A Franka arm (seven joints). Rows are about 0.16 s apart.
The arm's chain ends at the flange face. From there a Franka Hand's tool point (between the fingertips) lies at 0.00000 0.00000 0.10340 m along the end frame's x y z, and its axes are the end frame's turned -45 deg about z.
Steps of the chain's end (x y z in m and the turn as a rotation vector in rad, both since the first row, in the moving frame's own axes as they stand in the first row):
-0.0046 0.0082 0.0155 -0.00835 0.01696 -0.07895
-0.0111 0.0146 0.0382 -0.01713 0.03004 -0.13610
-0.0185 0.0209 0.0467 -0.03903 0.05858 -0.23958
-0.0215 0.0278 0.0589 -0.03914 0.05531 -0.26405
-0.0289 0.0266 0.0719 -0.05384 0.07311 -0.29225
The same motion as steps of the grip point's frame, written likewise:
-0.0083 0.0044 0.0155 -0.01790 0.00609 -0.07895
-0.0170 0.0058 0.0381 -0.03335 0.00913 -0.13610
-0.0256 0.0086 0.0464 -0.06902 0.01382 -0.23958
-0.0328 0.0111 0.0587 -0.06679 0.01143 -0.26405
-0.0365 0.0073 0.0715 -0.08977 0.01363 -0.29225

